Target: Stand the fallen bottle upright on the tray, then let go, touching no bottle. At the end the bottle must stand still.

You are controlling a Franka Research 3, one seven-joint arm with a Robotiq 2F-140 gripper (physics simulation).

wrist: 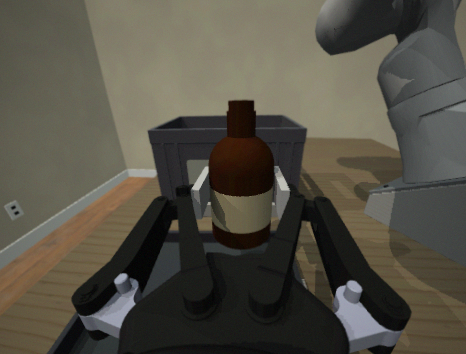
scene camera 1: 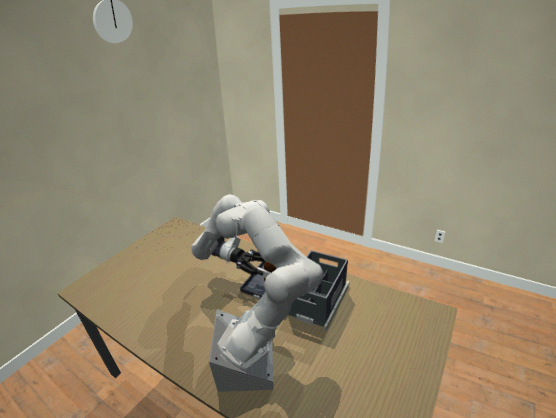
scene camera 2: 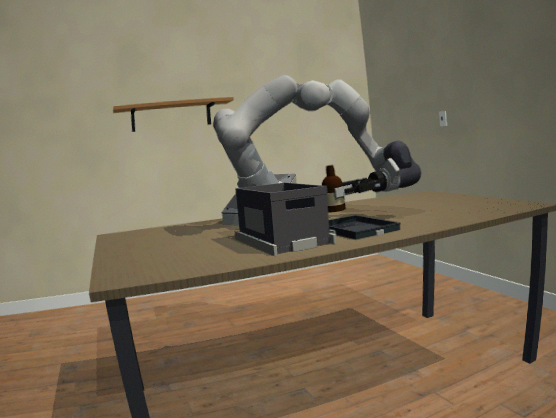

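The brown bottle (scene camera 1: 269, 266) (scene camera 2: 331, 184) (wrist: 241, 167) with a cream label is upright between the fingertips. My gripper (scene camera 1: 265, 266) (scene camera 2: 340, 191) (wrist: 241, 177) reaches in level and is shut on the bottle's body, one pale pad on each side of the label. The dark, shallow tray (scene camera 1: 252, 284) (scene camera 2: 370, 232) (wrist: 167, 262) lies flat on the table. The bottle's base appears a little above the tray, near its crate-side end; the exact gap cannot be told. In scene camera 1 the arm hides part of the bottle and tray.
A dark grey crate (scene camera 1: 325, 301) (scene camera 2: 300, 222) (wrist: 170, 145) with compartments stands close beyond the tray, past the bottle in the wrist view. The arm's wedge-shaped base (scene camera 1: 240, 375) (wrist: 425, 225) stands on the table (scene camera 1: 390, 345) (scene camera 2: 165, 260), at the right in the wrist view.
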